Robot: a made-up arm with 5 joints.
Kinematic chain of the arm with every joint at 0, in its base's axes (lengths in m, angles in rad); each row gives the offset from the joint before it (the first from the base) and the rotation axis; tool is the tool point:
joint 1: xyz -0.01 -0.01 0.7 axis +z
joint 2: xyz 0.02 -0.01 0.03 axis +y
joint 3: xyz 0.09 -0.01 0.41 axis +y
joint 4: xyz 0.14 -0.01 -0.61 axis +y
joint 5: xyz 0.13 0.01 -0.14 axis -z
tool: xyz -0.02 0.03 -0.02
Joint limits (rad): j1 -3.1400..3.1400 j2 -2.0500..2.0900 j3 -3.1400..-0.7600 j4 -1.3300..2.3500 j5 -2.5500..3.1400
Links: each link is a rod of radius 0.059 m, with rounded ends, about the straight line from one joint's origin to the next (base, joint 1, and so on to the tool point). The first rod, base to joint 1, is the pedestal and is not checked.
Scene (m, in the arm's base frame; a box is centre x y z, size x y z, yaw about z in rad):
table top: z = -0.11
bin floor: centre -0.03 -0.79 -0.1 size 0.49 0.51 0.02 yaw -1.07
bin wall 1: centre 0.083 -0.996 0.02 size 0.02 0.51 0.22 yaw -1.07
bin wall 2: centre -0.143 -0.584 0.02 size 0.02 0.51 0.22 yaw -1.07
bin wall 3: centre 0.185 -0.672 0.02 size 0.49 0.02 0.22 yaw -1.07
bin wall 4: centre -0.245 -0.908 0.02 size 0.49 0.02 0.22 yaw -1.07
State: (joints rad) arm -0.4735 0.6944 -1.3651 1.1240 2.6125
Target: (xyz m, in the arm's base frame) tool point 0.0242 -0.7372 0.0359
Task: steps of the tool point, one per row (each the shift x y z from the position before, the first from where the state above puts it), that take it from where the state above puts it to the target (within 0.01 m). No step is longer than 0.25 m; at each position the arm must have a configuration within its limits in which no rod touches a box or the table.
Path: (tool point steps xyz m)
1: -0.1698 -0.1540 -0.0261
2: -0.1954 -0.0985 -0.0229
3: -0.2038 -0.0403 -0.0197
4: -0.1959 0.0153 -0.0164
5: 0.0014 -0.0136 -0.1276
6: -0.0014 0.0136 -0.1331

